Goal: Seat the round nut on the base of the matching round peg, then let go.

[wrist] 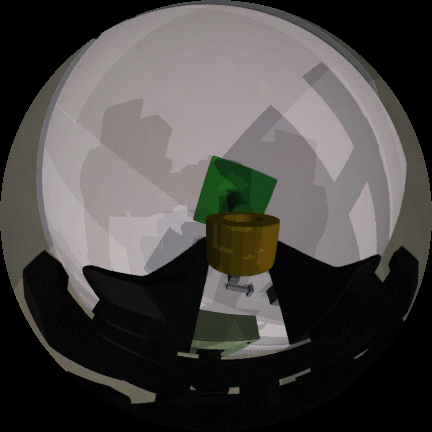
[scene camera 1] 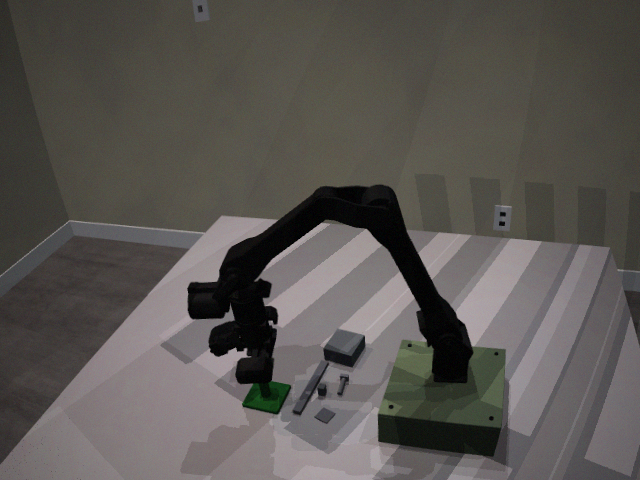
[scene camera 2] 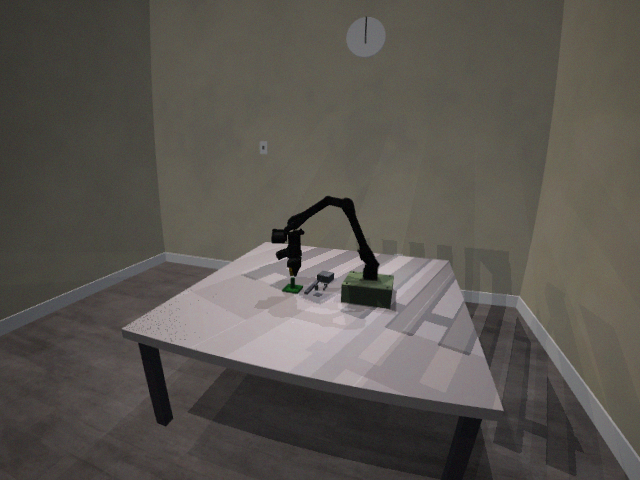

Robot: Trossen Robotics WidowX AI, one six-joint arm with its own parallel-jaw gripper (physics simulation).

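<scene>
A brass-yellow round nut point(scene camera 2: 291, 271) point(wrist: 242, 250) is held upright, its hole facing up. My gripper point(scene camera 1: 255, 373) point(scene camera 2: 293, 272) point(wrist: 236, 242) points down and is shut on the nut, with one finger on each side. A green round peg point(scene camera 1: 264, 389) point(scene camera 2: 292, 282) point(wrist: 233, 200) stands on a green square base point(scene camera 1: 253, 401) point(scene camera 2: 286, 289) point(wrist: 207, 200). In scene camera 2 the nut is above the peg, close over its top. In the wrist view the nut covers part of the peg and base, so their exact alignment is unclear. The nut is hidden in scene camera 1.
A grey bar point(scene camera 1: 311, 387) point(scene camera 2: 311, 286) lies beside the green base. Near it are a small block point(scene camera 1: 322, 390), a bolt point(scene camera 1: 342, 384) point(wrist: 239, 288), a flat plate point(scene camera 1: 325, 415) and a dark box point(scene camera 1: 343, 347) point(scene camera 2: 325, 276). My arm stands on a green block point(scene camera 1: 436, 432) point(scene camera 2: 366, 293) point(wrist: 227, 326).
</scene>
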